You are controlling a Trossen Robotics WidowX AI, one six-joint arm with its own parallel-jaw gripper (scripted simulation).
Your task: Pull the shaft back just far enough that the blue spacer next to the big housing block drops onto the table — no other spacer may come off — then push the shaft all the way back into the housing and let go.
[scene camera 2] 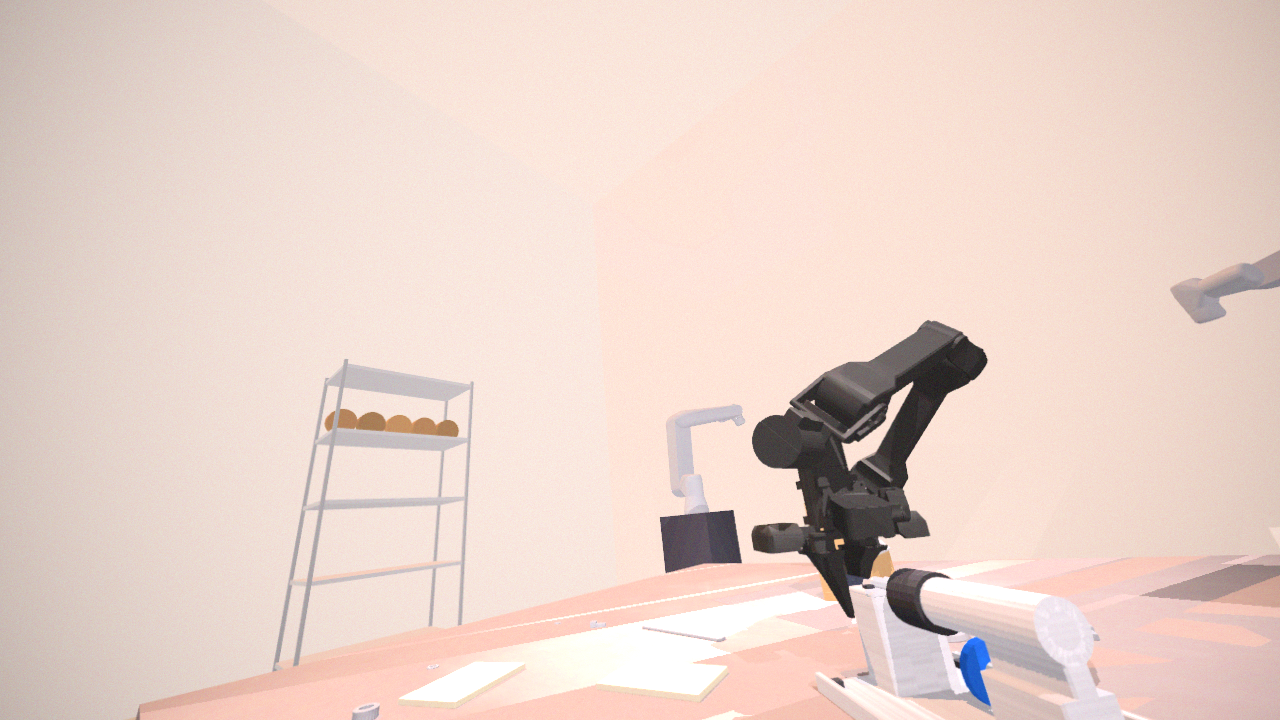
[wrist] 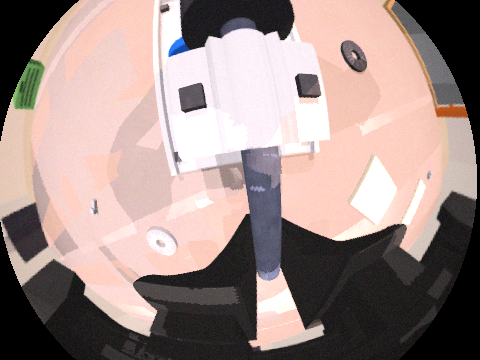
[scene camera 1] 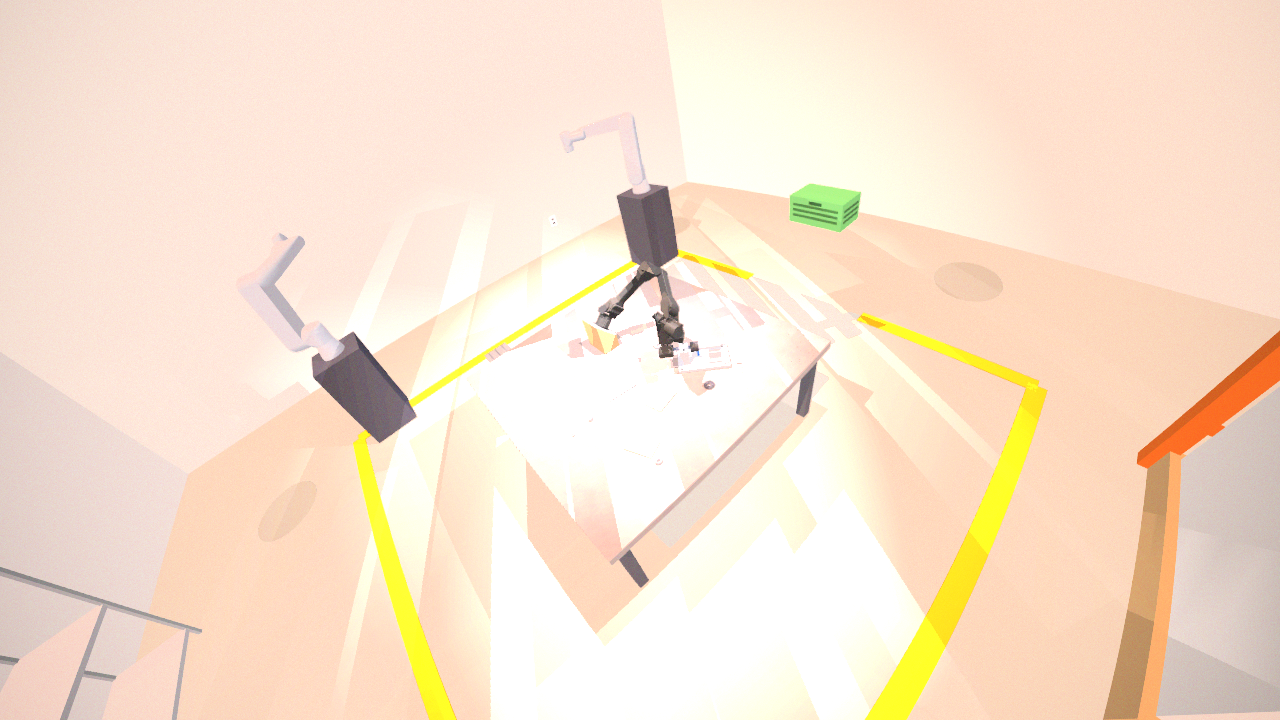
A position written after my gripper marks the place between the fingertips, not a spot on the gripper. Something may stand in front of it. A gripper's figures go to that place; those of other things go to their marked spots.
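Grey-blue shaft (wrist: pixel 261 165), 0.04 m from the lens. White support block (wrist: pixel 248 90), 0.04 m from the lens. My gripper (wrist: pixel 257 217), 0.10 m from the lens.
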